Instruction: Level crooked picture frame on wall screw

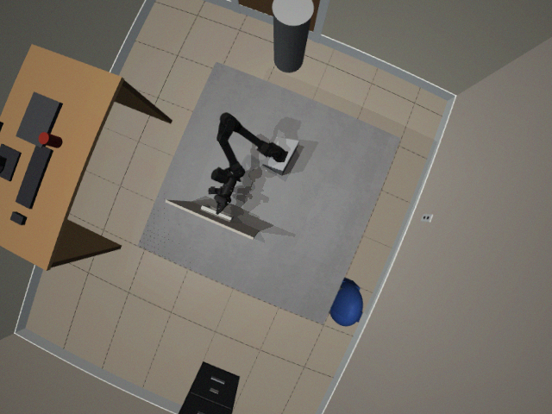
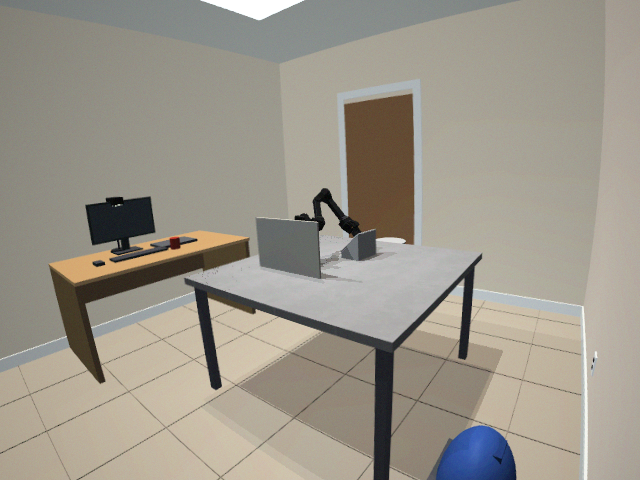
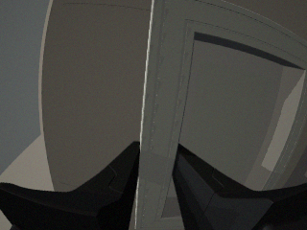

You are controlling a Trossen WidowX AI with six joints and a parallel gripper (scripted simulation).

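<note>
Now: the pale picture frame 10 mm ahead of my gripper tip, 10 mm to the right of it and 50 mm below it. The rest, counted from my gripper tip: wall panel 20 mm ahead, 10 mm to the right, 60 mm below.
</note>
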